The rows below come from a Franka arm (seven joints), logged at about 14 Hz.
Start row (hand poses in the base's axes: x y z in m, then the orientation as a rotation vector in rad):
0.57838 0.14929 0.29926 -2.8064 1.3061 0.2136
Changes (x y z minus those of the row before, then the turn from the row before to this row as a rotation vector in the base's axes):
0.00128 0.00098 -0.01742 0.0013 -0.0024 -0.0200
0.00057 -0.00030 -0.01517 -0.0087 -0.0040 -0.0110
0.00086 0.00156 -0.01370 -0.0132 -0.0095 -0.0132
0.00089 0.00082 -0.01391 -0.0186 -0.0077 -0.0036
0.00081 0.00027 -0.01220 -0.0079 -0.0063 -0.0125
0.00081 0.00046 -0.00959 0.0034 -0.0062 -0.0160
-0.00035 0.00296 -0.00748 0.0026 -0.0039 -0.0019
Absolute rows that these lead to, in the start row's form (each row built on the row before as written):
0.57966 0.15027 0.28184 -2.7903 1.3324 0.2102
0.58023 0.14997 0.26667 -2.7883 1.3508 0.1988
0.58109 0.15153 0.25297 -2.7866 1.3731 0.1766
0.58198 0.15235 0.23906 -2.7966 1.3852 0.1536
0.58279 0.15262 0.22686 -2.7917 1.4048 0.1393
0.58360 0.15308 0.21727 -2.7750 1.4238 0.1326
0.58325 0.15604 0.20979 -2.7702 1.4243 0.1288

